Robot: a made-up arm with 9 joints. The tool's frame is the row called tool.
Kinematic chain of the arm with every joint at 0, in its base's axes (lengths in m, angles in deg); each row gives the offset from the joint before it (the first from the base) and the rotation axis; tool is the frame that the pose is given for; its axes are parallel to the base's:
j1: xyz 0 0 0.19 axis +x
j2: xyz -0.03 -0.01 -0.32 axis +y
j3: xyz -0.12 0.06 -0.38 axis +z
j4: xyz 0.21 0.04 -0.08 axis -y
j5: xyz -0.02 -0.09 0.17 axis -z
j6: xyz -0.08 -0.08 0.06 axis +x
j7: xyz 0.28 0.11 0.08 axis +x
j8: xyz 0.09 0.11 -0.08 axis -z
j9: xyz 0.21 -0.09 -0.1 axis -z
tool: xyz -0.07 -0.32 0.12
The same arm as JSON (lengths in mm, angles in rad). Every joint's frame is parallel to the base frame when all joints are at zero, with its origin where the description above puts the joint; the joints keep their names.
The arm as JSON. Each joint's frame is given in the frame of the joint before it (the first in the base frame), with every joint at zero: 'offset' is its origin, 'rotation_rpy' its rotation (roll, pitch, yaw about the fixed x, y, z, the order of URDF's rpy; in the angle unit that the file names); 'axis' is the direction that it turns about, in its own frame. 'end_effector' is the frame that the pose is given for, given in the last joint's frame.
{"length_unit": "mm", "angle_unit": "rad", "chain": [{"id": "j1", "offset": [0.0, 0.0, 190.0], "rotation_rpy": [0.0, 0.0, 0.0], "axis": [1.0, 0.0, 0.0]}, {"id": "j2", "offset": [-30.0, -10.0, -320.0], "rotation_rpy": [0.0, 0.0, 0.0], "axis": [0.0, 1.0, 0.0]}, {"id": "j3", "offset": [-120.0, 60.0, -380.0], "rotation_rpy": [0.0, 0.0, 0.0], "axis": [0.0, 0.0, 1.0]}, {"id": "j4", "offset": [210.0, 40.0, -80.0], "rotation_rpy": [0.0, 0.0, 0.0], "axis": [0.0, -1.0, 0.0]}, {"id": "j5", "offset": [-20.0, -90.0, 170.0], "rotation_rpy": [0.0, 0.0, 0.0], "axis": [0.0, 0.0, -1.0]}, {"id": "j6", "offset": [-80.0, -80.0, 60.0], "rotation_rpy": [0.0, 0.0, 0.0], "axis": [1.0, 0.0, 0.0]}, {"id": "j7", "offset": [280.0, 110.0, 80.0], "rotation_rpy": [0.0, 0.0, 0.0], "axis": [1.0, 0.0, 0.0]}, {"id": "j8", "offset": [90.0, 110.0, -80.0], "rotation_rpy": [0.0, 0.0, 0.0], "axis": [0.0, 0.0, -1.0]}, {"id": "j9", "offset": [210.0, -90.0, -100.0], "rotation_rpy": [0.0, 0.0, 0.0], "axis": [0.0, 0.0, -1.0]}], "end_effector": {"offset": [-70.0, -320.0, 120.0], "rotation_rpy": [0.0, 0.0, 0.0]}}
